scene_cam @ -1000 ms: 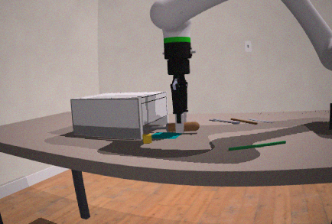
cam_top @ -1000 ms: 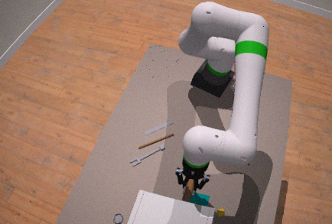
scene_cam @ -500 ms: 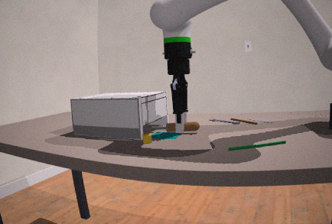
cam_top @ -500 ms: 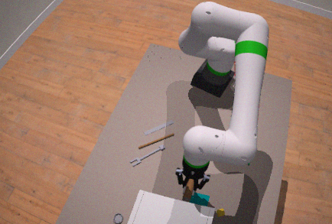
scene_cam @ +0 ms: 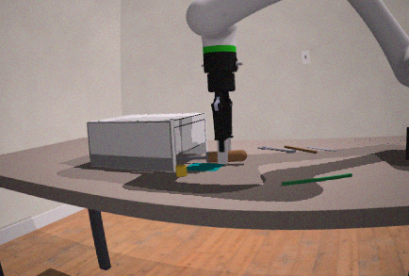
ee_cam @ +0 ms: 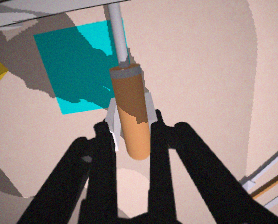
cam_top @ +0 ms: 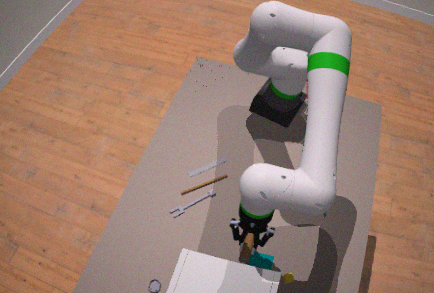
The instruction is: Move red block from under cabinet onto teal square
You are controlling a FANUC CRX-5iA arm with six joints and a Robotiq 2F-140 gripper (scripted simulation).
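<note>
My gripper is now 5 cm to the right of the teal square, 4 cm short of it and 4 cm above it. The rest, counted from my hand: red block (22 cm ahead, 8 cm to the left, 2 cm below); long-handled tool (12 cm ahead, 7 cm to the left, 2 cm below); yellow block (16 cm to the left, 4 cm ahead, 2 cm below).
</note>
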